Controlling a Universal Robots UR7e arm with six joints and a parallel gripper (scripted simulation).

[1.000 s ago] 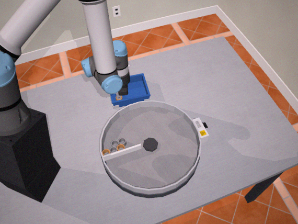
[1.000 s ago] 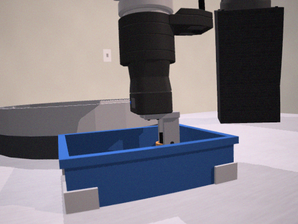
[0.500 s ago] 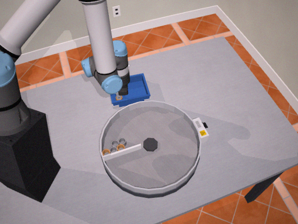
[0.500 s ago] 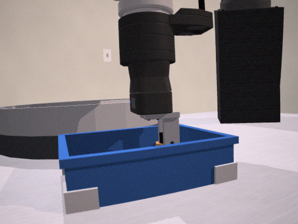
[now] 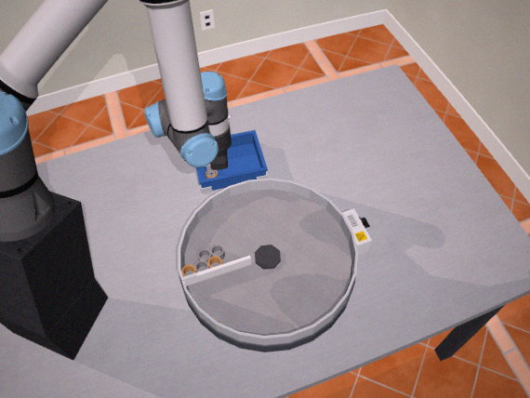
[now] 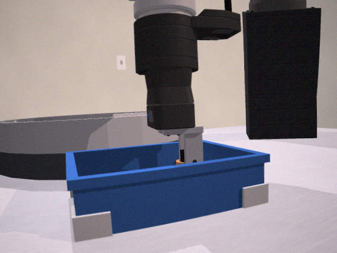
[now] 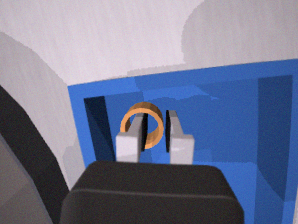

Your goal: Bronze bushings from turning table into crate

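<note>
Right now the blue crate is 6 cm ahead of my hand and 1 cm to the left of it. Round my hand: turning table 1 cm ahead, 32 cm to the right, 2 cm above.
</note>
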